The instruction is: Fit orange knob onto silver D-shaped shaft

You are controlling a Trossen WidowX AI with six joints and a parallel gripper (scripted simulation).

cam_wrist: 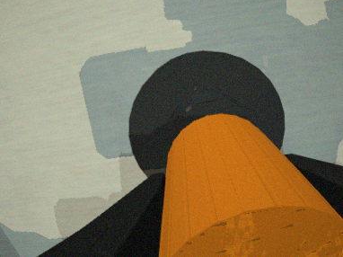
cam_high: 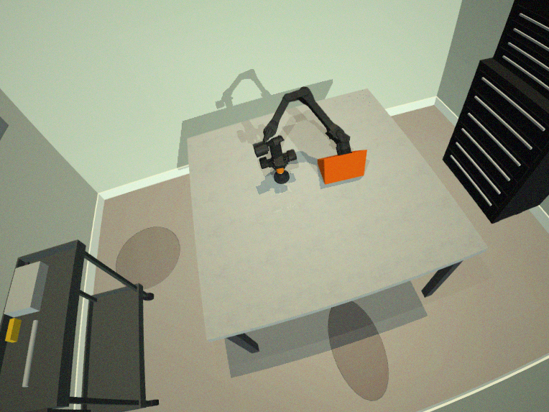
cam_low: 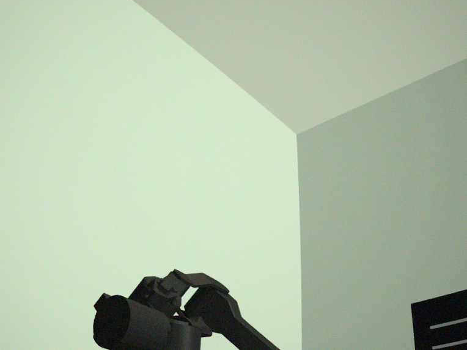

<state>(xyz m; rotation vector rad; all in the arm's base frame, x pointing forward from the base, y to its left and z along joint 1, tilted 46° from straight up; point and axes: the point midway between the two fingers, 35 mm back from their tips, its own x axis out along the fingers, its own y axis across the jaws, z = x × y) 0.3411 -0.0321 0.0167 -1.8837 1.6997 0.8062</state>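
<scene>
Right now my gripper tip is 30 mm below the orange knob. Round my gripper tip: round black pedestal 40 mm below.
</scene>
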